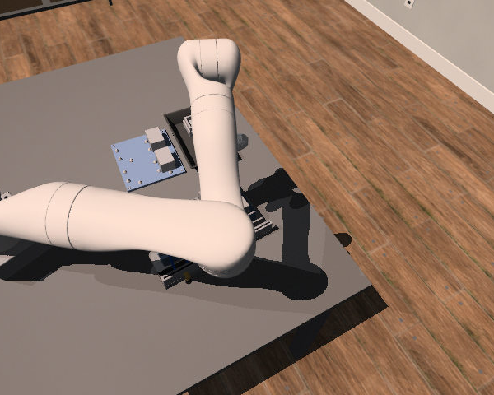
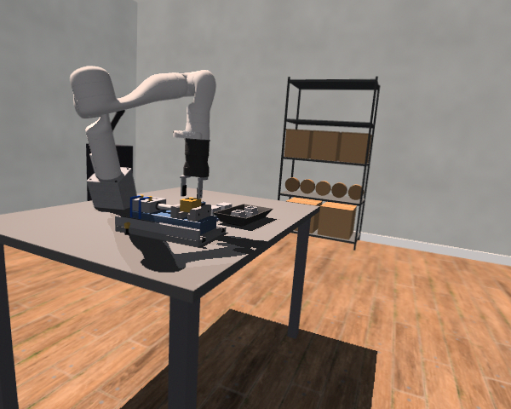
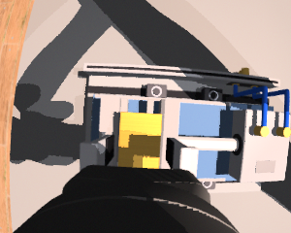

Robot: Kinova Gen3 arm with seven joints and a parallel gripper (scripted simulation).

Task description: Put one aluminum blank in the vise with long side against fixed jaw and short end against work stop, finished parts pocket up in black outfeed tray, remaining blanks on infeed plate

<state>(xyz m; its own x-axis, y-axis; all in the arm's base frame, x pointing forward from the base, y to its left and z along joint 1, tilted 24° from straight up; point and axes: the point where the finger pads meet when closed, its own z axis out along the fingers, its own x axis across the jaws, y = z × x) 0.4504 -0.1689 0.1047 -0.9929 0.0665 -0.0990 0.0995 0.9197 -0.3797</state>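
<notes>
My hand is 40 mm above the yellow brass blank. From my hand the other things lie so: vise 60 mm behind, 10 mm to the left, 100 mm below; fixed jaw 40 mm ahead, 60 mm below; infeed plate 60 mm behind, 310 mm to the left, 140 mm below.
</notes>
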